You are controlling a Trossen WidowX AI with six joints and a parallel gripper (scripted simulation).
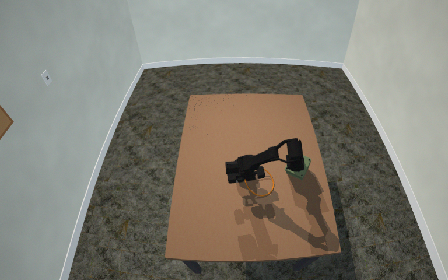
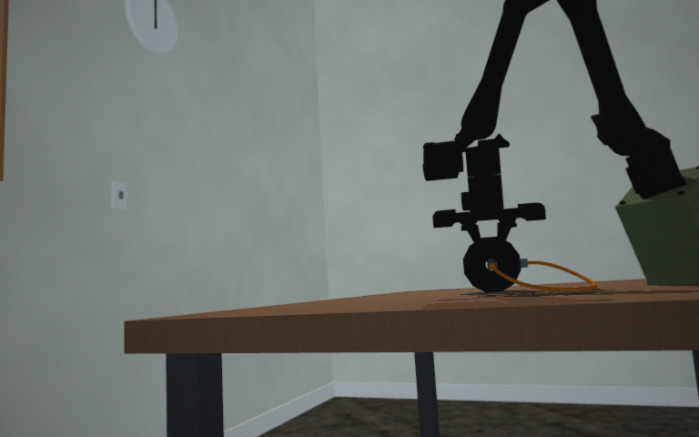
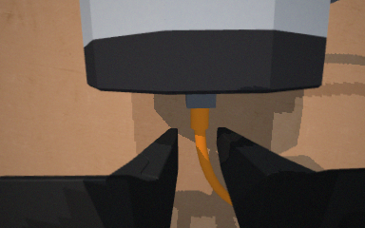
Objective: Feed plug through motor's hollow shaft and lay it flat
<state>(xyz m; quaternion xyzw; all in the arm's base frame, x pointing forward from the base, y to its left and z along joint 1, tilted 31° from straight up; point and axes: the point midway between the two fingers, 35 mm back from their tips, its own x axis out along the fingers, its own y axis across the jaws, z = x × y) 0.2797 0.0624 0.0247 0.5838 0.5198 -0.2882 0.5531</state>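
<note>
Right now the orange cable is 10 mm to the right of my hand and 40 mm below it. From my hand the other things lie so: plug 10 mm ahead, 40 mm to the right, 30 mm below; then grey stub 30 mm behind, 90 mm to the right, 30 mm below.
</note>
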